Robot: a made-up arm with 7 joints.
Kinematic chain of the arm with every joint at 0, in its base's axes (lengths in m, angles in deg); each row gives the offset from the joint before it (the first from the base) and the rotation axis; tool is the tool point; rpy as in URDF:
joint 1: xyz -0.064 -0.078 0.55 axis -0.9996 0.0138 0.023
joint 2: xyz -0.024 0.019 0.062 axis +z
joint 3: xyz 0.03 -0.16 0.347 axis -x
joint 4: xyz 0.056 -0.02 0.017 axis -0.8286 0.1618 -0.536
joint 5: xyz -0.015 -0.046 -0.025 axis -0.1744 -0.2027 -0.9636
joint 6: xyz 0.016 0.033 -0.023 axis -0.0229 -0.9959 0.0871
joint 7: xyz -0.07 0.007 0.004 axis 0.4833 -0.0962 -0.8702
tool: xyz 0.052 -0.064 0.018 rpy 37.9 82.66 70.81
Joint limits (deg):
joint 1: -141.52..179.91
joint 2: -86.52..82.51
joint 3: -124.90..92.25
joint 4: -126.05..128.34
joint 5: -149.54..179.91
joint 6: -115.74..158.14
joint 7: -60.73..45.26
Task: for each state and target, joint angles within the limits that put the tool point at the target. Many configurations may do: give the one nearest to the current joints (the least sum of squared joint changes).
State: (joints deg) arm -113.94 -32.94 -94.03 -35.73 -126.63 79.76 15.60
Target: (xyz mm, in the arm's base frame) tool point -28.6 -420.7 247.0
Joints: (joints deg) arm -120.56 -9.05 -107.33 -48.36 -118.87 74.13 22.35
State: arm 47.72 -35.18 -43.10 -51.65 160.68 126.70 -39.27
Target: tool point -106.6 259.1 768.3
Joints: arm 77.23 -53.68 -55.18 -72.86 154.22 120.63 -32.35
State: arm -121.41 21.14 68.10 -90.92 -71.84 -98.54 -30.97
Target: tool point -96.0 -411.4 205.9
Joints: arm -111.74 -3.59 90.88 -78.95 -106.70 -94.48 -60.73
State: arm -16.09 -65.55 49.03 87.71 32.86 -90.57 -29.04
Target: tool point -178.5 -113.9 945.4
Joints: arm -1.34 -86.52 75.72 113.49 56.08 -71.76 15.10
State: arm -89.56 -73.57 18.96 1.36 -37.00 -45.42 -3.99
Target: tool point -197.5 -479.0 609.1
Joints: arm -60.63 -57.94 -1.64 -9.36 -45.79 -70.56 -37.44
